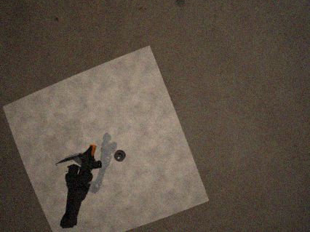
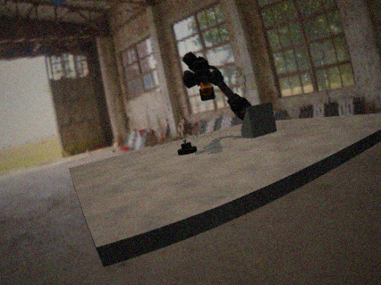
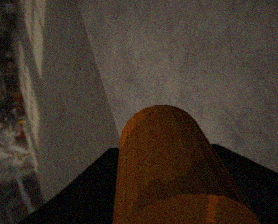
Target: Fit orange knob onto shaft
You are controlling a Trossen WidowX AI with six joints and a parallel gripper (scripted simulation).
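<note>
Right now the dark round pedestal is 60 mm ahead of my gripper tip, 160 mm to the right of it and 210 mm below it. From my gripper tip the other things lie so: orange knob 10 mm behind, 20 mm to the right, 20 mm above.
</note>
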